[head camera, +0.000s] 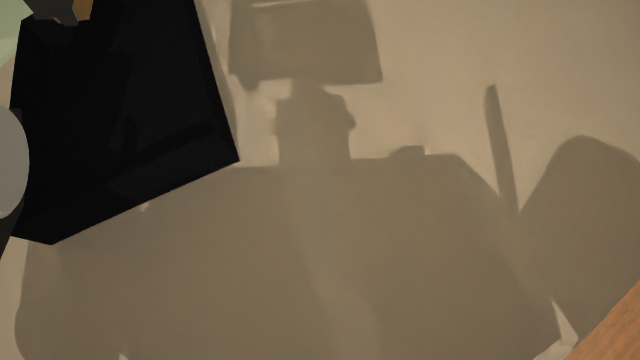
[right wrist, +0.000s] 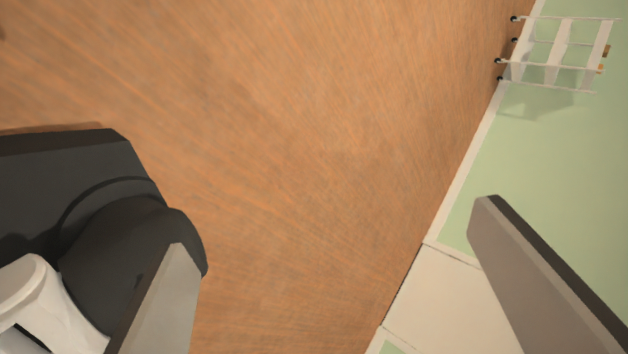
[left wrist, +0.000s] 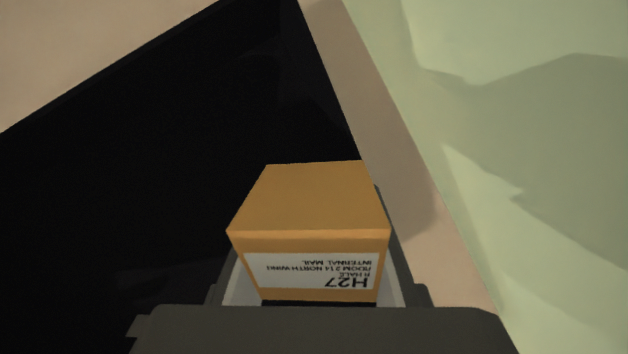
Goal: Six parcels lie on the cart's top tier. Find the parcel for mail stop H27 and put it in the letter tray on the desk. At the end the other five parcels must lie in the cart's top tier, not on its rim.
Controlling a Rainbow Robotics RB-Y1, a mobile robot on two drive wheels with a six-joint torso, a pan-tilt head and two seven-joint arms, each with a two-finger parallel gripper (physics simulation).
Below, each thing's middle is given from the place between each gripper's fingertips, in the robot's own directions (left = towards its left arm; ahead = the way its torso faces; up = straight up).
Now: left hand 120 mm past the black letter tray [head camera: 121,109], 70 mm to the left of it and 30 mm above it.
I see my right gripper 980 mm short of the black letter tray, 530 mm to the right of it and 330 mm below it.
